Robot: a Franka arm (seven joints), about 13 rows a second.
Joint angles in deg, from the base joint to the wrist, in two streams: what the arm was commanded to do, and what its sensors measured. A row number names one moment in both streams.
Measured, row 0:
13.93, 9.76, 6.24, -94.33, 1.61, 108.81, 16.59
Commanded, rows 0 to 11:
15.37, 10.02, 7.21, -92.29, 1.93, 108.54, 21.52
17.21, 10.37, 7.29, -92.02, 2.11, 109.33, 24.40
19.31, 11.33, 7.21, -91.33, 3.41, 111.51, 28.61
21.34, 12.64, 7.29, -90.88, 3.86, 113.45, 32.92
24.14, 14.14, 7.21, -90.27, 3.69, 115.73, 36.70
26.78, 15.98, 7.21, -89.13, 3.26, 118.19, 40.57
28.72, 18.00, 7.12, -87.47, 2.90, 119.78, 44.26
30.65, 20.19, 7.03, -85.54, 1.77, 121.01, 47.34
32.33, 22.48, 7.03, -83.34, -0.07, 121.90, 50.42
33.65, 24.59, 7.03, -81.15, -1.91, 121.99, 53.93
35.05, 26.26, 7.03, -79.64, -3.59, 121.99, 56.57
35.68, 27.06, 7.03, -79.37, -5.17, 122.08, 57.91
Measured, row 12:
34.30, 23.36, 7.40, -84.27, -2.42, 122.90, 54.30
